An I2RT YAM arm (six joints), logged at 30 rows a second.
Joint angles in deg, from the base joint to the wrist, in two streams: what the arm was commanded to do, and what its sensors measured. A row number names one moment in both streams.
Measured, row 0:
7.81, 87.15, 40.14, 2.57, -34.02, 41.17
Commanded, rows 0 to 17:
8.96, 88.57, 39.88, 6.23, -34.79, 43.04
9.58, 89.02, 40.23, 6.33, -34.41, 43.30
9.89, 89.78, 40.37, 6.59, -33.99, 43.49
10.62, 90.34, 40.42, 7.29, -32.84, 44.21
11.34, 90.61, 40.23, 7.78, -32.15, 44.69
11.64, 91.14, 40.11, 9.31, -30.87, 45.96
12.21, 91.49, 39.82, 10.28, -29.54, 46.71
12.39, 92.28, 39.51, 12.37, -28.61, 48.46
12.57, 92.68, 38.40, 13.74, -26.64, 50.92
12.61, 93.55, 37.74, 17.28, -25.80, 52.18
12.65, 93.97, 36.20, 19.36, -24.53, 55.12
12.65, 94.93, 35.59, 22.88, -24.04, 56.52
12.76, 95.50, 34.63, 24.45, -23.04, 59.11
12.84, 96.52, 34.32, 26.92, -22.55, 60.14
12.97, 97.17, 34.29, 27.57, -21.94, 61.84
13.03, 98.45, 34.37, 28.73, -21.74, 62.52
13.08, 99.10, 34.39, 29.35, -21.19, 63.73
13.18, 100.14, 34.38, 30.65, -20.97, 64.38
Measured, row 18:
12.69, 96.86, 34.76, 22.37, -26.00, 58.04
